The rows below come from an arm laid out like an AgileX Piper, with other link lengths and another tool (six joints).
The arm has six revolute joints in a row. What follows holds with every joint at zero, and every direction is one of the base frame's. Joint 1 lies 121.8 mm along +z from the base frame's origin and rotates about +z. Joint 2 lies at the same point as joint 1 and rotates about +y. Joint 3 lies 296.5 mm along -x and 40.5 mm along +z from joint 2 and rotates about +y. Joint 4 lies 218.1 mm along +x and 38.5 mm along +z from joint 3 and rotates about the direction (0.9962, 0, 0.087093). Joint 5 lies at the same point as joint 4 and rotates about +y. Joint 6 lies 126 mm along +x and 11 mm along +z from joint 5 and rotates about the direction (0.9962, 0, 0.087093). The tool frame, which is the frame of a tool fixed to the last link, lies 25.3 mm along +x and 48 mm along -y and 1.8 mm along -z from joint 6; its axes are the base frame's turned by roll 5.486, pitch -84.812 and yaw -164.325 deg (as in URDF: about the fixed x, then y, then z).
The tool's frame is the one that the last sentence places.
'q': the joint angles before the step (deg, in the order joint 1, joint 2, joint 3, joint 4, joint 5, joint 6). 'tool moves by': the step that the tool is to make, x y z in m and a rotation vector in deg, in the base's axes. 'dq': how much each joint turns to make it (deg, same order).
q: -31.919 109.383 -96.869 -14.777 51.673 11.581
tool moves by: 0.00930 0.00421 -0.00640 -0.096 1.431 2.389
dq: 1.170 1.122 -0.241 -0.093 0.001 -1.441
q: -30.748 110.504 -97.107 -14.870 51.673 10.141
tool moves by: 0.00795 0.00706 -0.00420 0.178 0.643 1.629
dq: 1.346 0.579 0.000 -0.001 0.000 -0.335
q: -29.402 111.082 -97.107 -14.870 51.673 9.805
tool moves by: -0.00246 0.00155 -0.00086 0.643 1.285 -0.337
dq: 0.105 0.123 -0.375 0.000 1.745 0.000
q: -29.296 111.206 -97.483 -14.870 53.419 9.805
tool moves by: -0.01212 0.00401 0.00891 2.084 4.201 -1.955
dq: 0.000 -0.001 -3.407 0.107 8.326 -0.194
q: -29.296 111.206 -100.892 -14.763 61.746 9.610
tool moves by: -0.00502 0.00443 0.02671 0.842 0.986 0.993
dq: -0.001 -0.800 -5.979 1.549 7.571 -3.204
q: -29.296 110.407 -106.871 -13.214 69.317 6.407
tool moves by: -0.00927 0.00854 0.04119 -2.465 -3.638 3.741
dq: 0.018 -4.813 -1.890 1.452 1.459 -4.419
